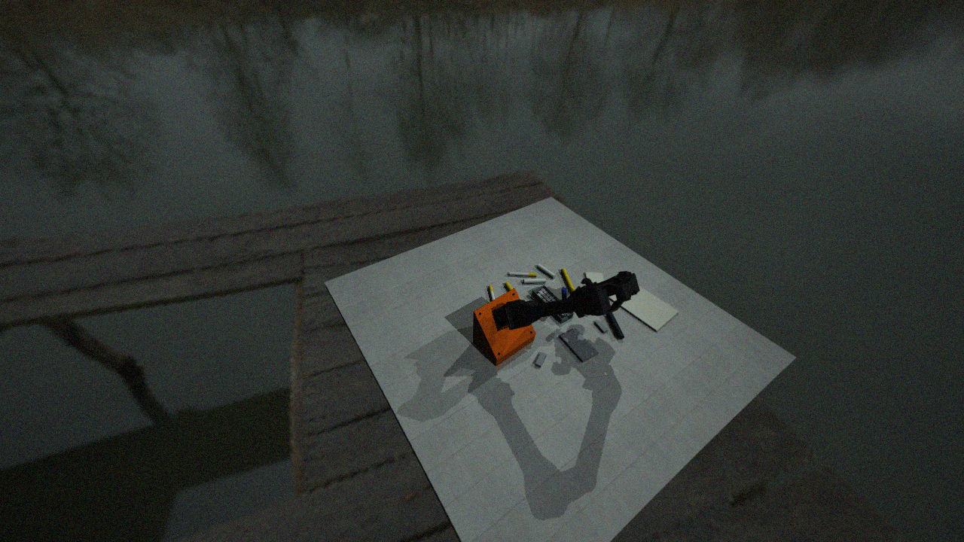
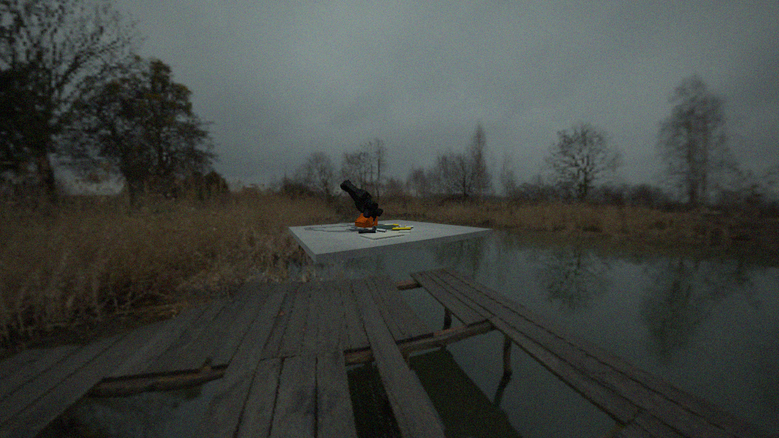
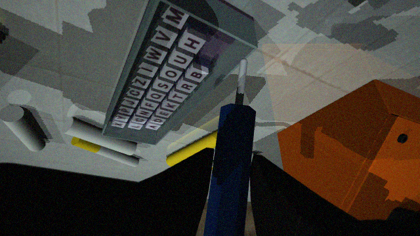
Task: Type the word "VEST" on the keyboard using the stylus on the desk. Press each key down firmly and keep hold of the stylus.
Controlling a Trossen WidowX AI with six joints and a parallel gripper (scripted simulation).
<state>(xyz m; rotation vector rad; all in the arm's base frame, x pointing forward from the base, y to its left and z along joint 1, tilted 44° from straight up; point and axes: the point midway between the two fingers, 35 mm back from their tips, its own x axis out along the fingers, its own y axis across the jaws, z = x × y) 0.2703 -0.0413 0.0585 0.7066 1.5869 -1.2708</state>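
Now: gripper tip 19 cm to the right of the yellow stick, 8 cm past it and 8 cm above it. The rest, counted from my gripper tip: blue stylus 1 cm below; grey plate 13 cm to the right, 9 cm below, 3 cm behind; black bar 15 cm ahead, 14 cm to the right, 8 cm below.
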